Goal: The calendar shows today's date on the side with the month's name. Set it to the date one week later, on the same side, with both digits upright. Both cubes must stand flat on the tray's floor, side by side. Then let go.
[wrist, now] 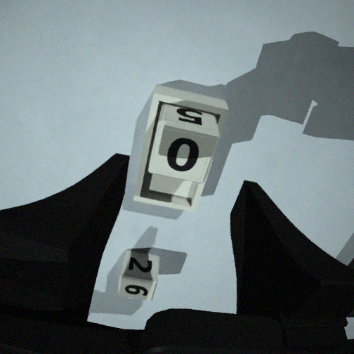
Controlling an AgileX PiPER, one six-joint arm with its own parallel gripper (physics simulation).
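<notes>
A white tray (192, 95) lies in the middle of the wrist view. A white cube (182, 154) stands in it towards the upper end, with a 0 on its top and a 5, upside down in this view, on the side facing the upper edge. The tray's lower end holds no cube. A second white cube (138, 276) lies on the table below the tray, with a 6 or 9 on its top and a 2 on a side. My gripper (182, 186) is open, its fingertips seen on either side of the tray. No month name shows.
The arm's dark shadow falls across the table at the upper right. Smaller shadows lie around the tray and around the loose cube. The loose cube is apart from the tray, nearer the left finger in the view.
</notes>
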